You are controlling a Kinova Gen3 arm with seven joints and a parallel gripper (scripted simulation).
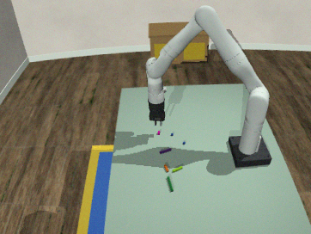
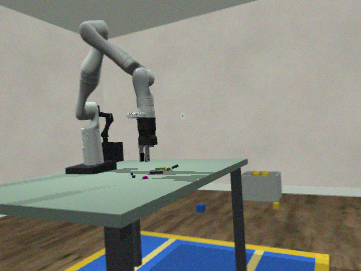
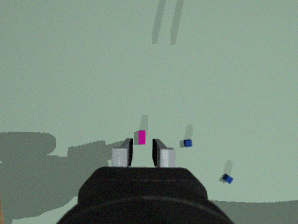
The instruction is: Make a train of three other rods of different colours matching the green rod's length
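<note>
The magenta rod is 80 mm below my hand. Also, from my hand: orange rod: 240 mm to the left, 80 mm below, 30 mm behind; lime rod: 250 mm to the left, 80 mm below, 80 mm behind; purple rod: 130 mm to the left, 80 mm below, 30 mm behind.
</note>
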